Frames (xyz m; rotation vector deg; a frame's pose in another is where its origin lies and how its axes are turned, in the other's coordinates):
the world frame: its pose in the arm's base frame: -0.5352 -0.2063 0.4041 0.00 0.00 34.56
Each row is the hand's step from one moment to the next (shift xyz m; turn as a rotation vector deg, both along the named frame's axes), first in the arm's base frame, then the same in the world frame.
Working: the arm's base frame: its pose in the world frame: 0.5578 -0.1337 -0.4041 0.00 0.00 -34.56

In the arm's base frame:
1: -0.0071 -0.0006 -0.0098 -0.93 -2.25 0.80
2: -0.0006 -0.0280 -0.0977 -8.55 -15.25 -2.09
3: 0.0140 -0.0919 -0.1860 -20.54 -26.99 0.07
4: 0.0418 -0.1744 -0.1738 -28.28 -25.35 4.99
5: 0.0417 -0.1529 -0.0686 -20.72 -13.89 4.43
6: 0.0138 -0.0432 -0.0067 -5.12 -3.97 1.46
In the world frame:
1: -0.0062 0.0035 -0.0098 -2.04 -1.33 0.80
2: -0.0164 -0.0227 -0.0977 -15.69 -7.71 -2.09
3: -0.0406 -0.0836 -0.1860 -32.23 -10.58 0.07
4: -0.0645 -0.1673 -0.1738 -37.67 -4.83 4.99
5: -0.0524 -0.1496 -0.0686 -24.94 0.31 4.43
6: -0.0131 -0.0434 -0.0067 -6.47 -0.37 1.46

